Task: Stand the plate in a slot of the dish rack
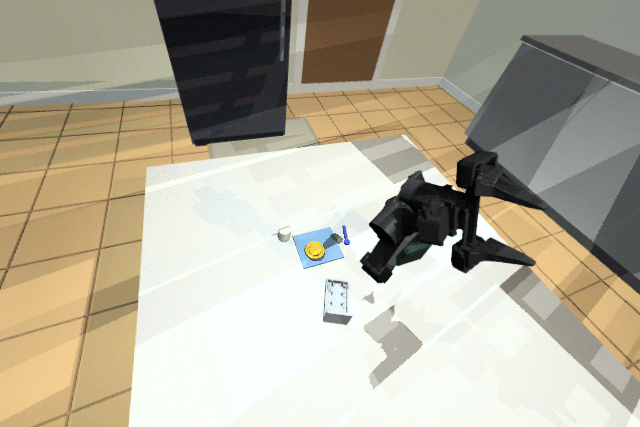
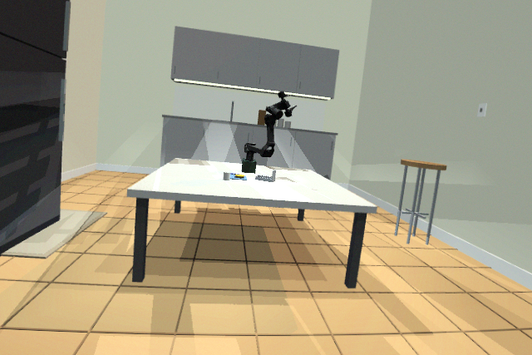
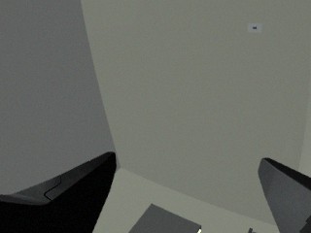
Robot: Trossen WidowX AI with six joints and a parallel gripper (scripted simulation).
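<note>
The yellow plate is 570 mm below my gripper tip, 330 mm to the right of it and 150 mm ahead of it. The rest, counted from my gripper tip: blue spoon (580 mm below, 380 mm to the right, 20 mm ahead); grey dish rack (560 mm below, 150 mm to the right, 120 mm ahead); white cup (560 mm below, 410 mm to the right, 240 mm ahead).
</note>
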